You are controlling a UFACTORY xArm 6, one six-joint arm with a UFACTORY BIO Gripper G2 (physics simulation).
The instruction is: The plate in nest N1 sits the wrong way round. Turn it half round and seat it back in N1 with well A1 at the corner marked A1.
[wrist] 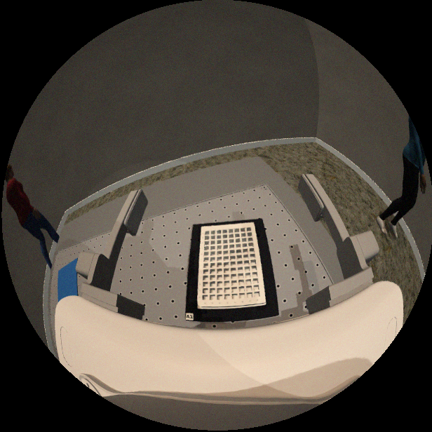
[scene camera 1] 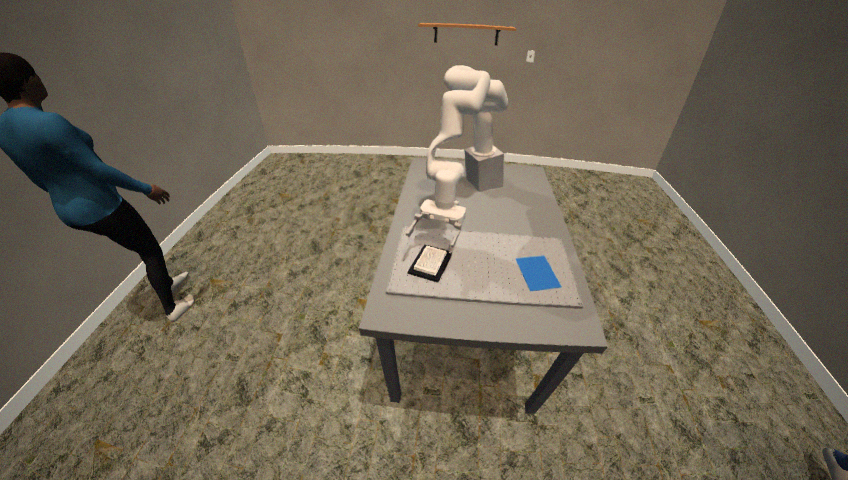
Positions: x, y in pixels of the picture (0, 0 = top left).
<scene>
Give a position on a cream well plate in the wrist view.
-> At 229, 269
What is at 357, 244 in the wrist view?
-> My gripper.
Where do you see a black nest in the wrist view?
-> At 246, 313
</scene>
